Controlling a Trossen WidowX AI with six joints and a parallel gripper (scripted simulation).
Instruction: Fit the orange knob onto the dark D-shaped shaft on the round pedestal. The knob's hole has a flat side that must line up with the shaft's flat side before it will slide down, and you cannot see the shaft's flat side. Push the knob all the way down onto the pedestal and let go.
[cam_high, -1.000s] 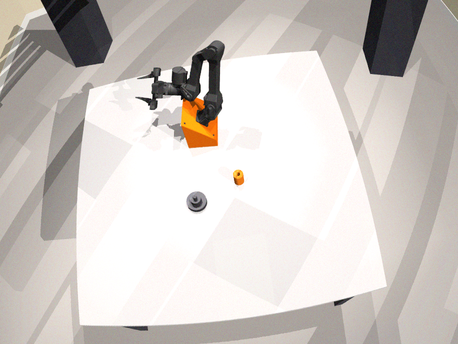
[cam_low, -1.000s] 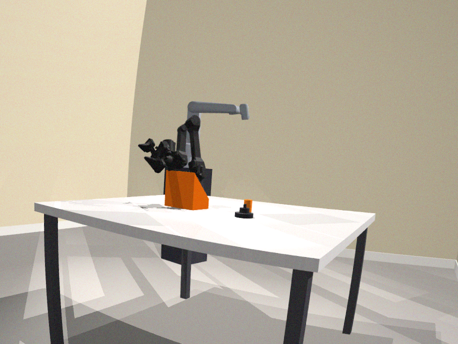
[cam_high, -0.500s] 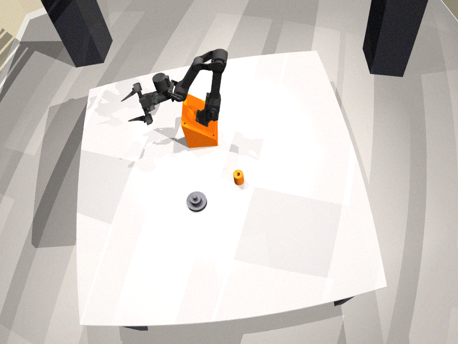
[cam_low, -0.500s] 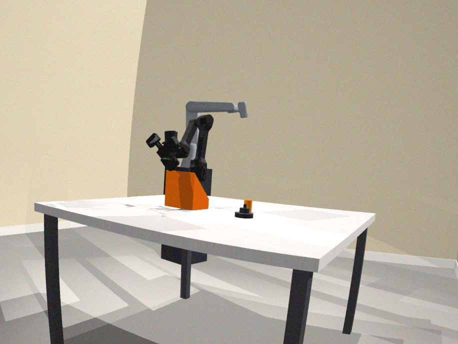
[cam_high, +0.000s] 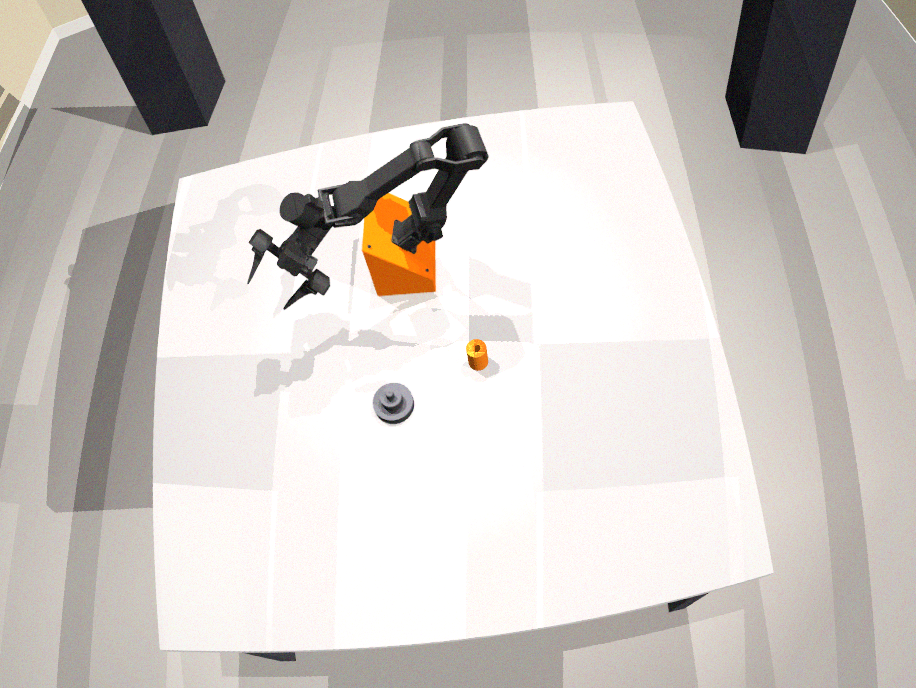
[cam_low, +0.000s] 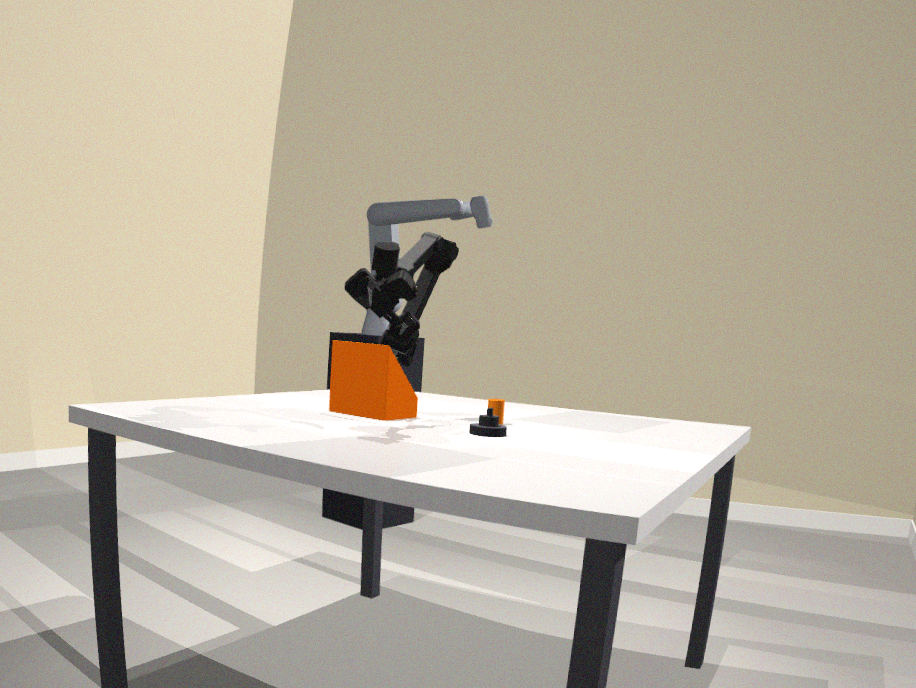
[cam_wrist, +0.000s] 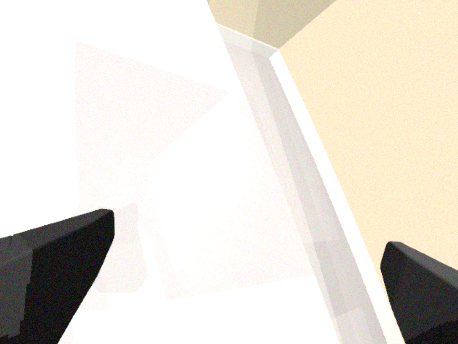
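My gripper tip is 2 cm short of the orange knob, 40 cm to the right of it and 20 cm above it. Round my gripper tip: dark round pedestal 12 cm ahead, 23 cm to the left, 20 cm below.
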